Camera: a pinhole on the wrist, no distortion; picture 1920 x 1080 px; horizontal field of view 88.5 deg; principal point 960.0 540.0 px. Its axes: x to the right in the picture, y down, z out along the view. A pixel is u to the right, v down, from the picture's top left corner.
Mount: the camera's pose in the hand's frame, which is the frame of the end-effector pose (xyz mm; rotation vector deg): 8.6 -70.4 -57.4 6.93 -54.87 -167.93
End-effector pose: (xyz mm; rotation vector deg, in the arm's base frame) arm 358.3 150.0 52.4 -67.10 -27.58 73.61
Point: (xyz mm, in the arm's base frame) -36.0 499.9 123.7
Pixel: 548 946
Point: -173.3 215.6 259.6
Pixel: 1164 951
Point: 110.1 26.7 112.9
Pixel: 1561 572
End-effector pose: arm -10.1 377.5 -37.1 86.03 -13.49 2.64
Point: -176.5 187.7 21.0
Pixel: 1311 667
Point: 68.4 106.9 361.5
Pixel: 524 264
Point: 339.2 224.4 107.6
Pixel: outside the picture
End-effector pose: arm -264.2 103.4 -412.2 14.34 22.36 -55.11
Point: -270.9 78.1 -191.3
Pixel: 1222 952
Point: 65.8 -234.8 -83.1
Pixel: 364 913
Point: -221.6 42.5 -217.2
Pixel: 975 887
